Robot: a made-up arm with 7 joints. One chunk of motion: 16 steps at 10 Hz.
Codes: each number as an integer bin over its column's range. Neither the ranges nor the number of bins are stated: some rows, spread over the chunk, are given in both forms.
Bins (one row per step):
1: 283 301 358 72 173 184
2: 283 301 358 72 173 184
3: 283 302 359 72 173 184
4: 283 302 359 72 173 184
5: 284 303 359 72 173 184
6: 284 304 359 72 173 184
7: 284 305 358 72 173 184
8: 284 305 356 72 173 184
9: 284 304 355 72 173 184
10: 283 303 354 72 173 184
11: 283 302 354 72 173 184
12: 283 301 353 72 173 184
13: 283 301 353 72 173 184
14: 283 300 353 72 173 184
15: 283 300 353 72 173 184
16: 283 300 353 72 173 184
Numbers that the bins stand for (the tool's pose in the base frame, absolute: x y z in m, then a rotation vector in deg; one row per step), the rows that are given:
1: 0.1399 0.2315 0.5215 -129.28 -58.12 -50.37
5: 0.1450 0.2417 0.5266 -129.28 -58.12 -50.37
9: 0.1450 0.2468 0.5063 -129.28 -58.12 -50.37
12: 0.1399 0.2315 0.4961 -129.28 -58.12 -50.37
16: 0.1399 0.2264 0.4961 -129.28 -58.12 -50.37
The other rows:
2: 0.1399 0.2315 0.5215 -129.28 -58.12 -50.37
3: 0.1399 0.2366 0.5266 -129.28 -58.12 -50.37
4: 0.1399 0.2366 0.5266 -129.28 -58.12 -50.37
6: 0.1450 0.2468 0.5266 -129.28 -58.12 -50.37
7: 0.1450 0.2519 0.5215 -129.28 -58.12 -50.37
8: 0.1450 0.2519 0.5114 -129.28 -58.12 -50.37
10: 0.1399 0.2417 0.5012 -129.28 -58.12 -50.37
11: 0.1399 0.2366 0.5012 -129.28 -58.12 -50.37
13: 0.1399 0.2315 0.4961 -129.28 -58.12 -50.37
14: 0.1399 0.2264 0.4961 -129.28 -58.12 -50.37
15: 0.1399 0.2264 0.4961 -129.28 -58.12 -50.37

